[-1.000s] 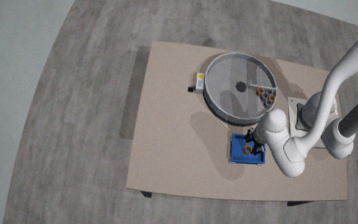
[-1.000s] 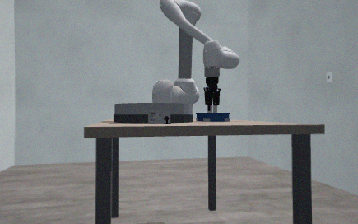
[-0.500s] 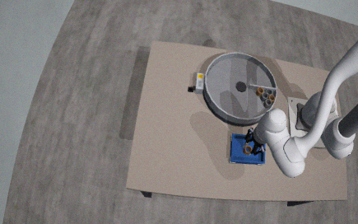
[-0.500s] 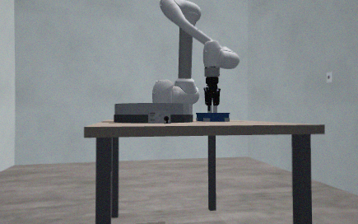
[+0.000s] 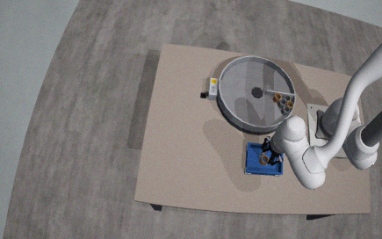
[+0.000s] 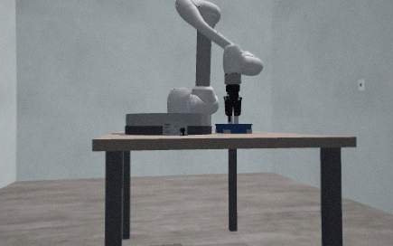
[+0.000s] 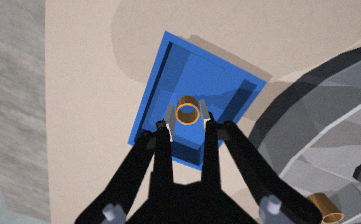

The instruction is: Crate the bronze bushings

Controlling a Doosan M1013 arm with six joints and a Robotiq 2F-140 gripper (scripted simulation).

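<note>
Right now the blue crate is 3 cm below my hand. From my hand the other things lie so: grey turning table (34 cm to the right, 11 cm ahead, 1 cm below).
</note>
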